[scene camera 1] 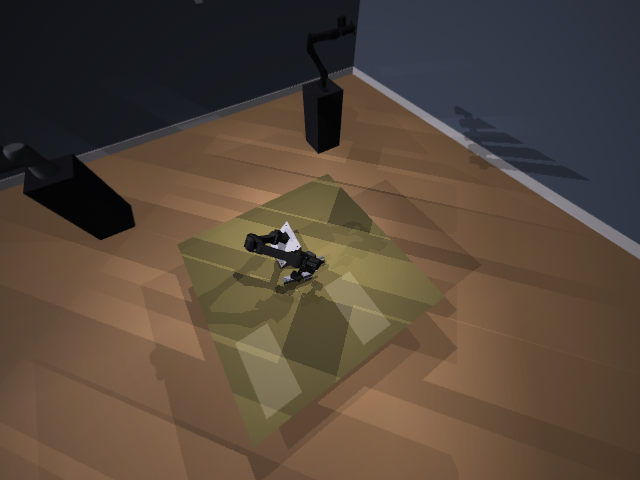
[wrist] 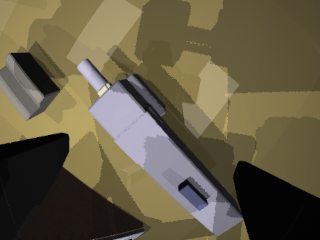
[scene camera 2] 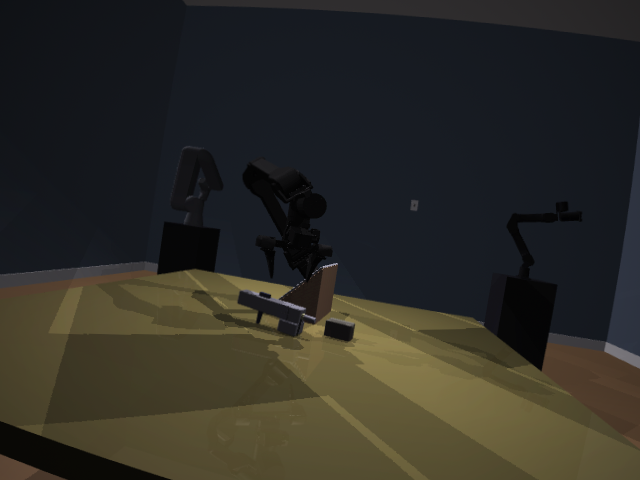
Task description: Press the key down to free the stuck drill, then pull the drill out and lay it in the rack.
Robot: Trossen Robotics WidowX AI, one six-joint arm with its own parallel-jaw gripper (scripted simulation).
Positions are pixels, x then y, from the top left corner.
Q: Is the gripper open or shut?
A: Open.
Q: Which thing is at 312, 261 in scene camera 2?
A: The gripper.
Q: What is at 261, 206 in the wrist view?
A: The gripper.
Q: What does the gripper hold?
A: Nothing.
